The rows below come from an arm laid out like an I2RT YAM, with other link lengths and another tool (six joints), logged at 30 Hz.
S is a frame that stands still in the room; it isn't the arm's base.
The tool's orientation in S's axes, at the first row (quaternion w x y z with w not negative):
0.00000 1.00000 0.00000 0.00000
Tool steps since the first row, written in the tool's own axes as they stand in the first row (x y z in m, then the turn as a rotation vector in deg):
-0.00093 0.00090 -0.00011 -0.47 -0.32 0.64
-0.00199 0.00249 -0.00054 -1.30 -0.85 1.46
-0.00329 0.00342 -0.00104 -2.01 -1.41 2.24
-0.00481 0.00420 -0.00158 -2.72 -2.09 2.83
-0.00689 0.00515 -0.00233 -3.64 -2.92 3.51
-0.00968 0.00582 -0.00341 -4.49 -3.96 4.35
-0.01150 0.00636 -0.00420 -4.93 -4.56 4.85
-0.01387 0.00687 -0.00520 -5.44 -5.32 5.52
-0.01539 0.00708 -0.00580 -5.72 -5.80 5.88
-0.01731 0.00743 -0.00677 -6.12 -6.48 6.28
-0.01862 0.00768 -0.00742 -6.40 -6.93 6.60
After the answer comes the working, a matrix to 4 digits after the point.
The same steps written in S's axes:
-0.00093 -0.00090 0.00011 -0.47 0.32 -0.64
-0.00199 -0.00249 0.00054 -1.30 0.85 -1.46
-0.00329 -0.00342 0.00104 -2.01 1.41 -2.24
-0.00481 -0.00420 0.00158 -2.72 2.09 -2.83
-0.00689 -0.00515 0.00233 -3.64 2.92 -3.51
-0.00968 -0.00582 0.00341 -4.49 3.96 -4.35
-0.01150 -0.00636 0.00420 -4.93 4.56 -4.85
-0.01387 -0.00687 0.00520 -5.44 5.32 -5.52
-0.01539 -0.00708 0.00580 -5.72 5.80 -5.88
-0.01731 -0.00743 0.00677 -6.12 6.48 -6.28
-0.01862 -0.00768 0.00742 -6.40 6.93 -6.60

The tool's axes in the first row as the columns of a matrix, in S's axes (rounded; the answer above uses it unrounded):
1.0000 0.0000 0.0000
0.0000 -1.0000 0.0000
0.0000 0.0000 -1.0000

